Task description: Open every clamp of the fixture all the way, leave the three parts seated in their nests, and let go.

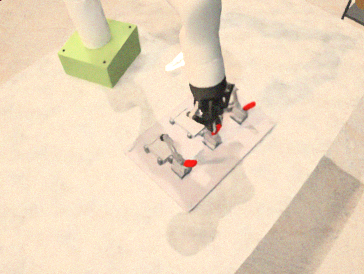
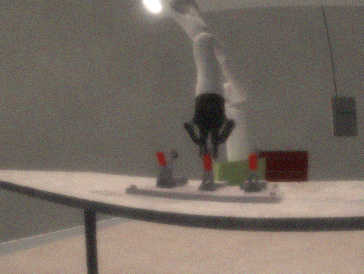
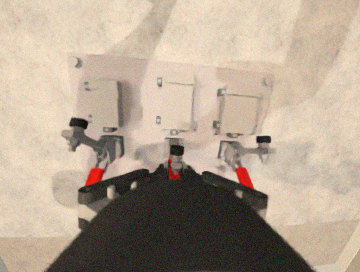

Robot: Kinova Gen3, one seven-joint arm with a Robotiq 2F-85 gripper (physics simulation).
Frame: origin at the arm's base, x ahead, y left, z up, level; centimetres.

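Seen in the pictures: gripper, fingertip midpoint: (image 1: 215,127) (image 2: 208,161) (image 3: 174,167); arm's base at its link origin: (image 1: 96,37) (image 2: 239,160).
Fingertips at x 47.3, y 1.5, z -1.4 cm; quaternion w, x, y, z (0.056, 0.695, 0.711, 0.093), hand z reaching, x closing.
Pixels of each thing's top centre, then the offset from my fingertips to it. "*": a spot on its surface instead.
- fixture plate at its top centre: (image 3: 174,131) (image 2: 211,189) (image 1: 202,135) dy -0.1, dx -3.6, dz -7.0 cm
- middle clamp's red handle at its top centre: (image 3: 174,177) (image 1: 217,125) (image 2: 207,154) dy +0.0, dx +0.5, dz +1.5 cm
- left red handle at its top centre: (image 3: 85,185) (image 1: 188,157) (image 2: 162,152) dy -11.0, dx +1.9, dz +1.9 cm
- right red handle at its top centre: (image 3: 252,183) (image 2: 253,154) (image 1: 249,100) dy +11.0, dx +1.1, dz +1.7 cm
- left black tip at a spot on its surface: (image 3: 78,122) * dy -10.8, dx -5.9, dz +2.1 cm
- right black tip at a spot on its surface: (image 3: 263,139) * dy +10.4, dx -5.6, dz +2.2 cm
The fixture plate (image 1: 190,197) (image 2: 210,197) (image 3: 135,65) carries three clamps with red handles. Pale block parts sit in their nests, the left (image 3: 104,102), middle (image 3: 178,102) and right (image 3: 240,114). My gripper (image 1: 213,125) (image 2: 208,151) (image 3: 174,167) points down and is shut on the middle clamp's red handle (image 1: 216,130) (image 2: 207,162) (image 3: 174,175). That clamp's black-tipped arm (image 3: 176,150) is swung up and back, clear of its part. The left red handle (image 1: 190,163) (image 2: 161,159) (image 3: 95,177) and right red handle (image 1: 249,106) (image 2: 253,161) (image 3: 244,178) stand free, their arms raised off the parts.
The side clamps' raised arms, with left black tip (image 3: 78,122) and right black tip (image 3: 263,139), stand either side of my gripper. The green robot base block (image 1: 97,52) (image 2: 232,172) is behind the fixture. A dark red cabinet (image 2: 287,166) stands in the background.
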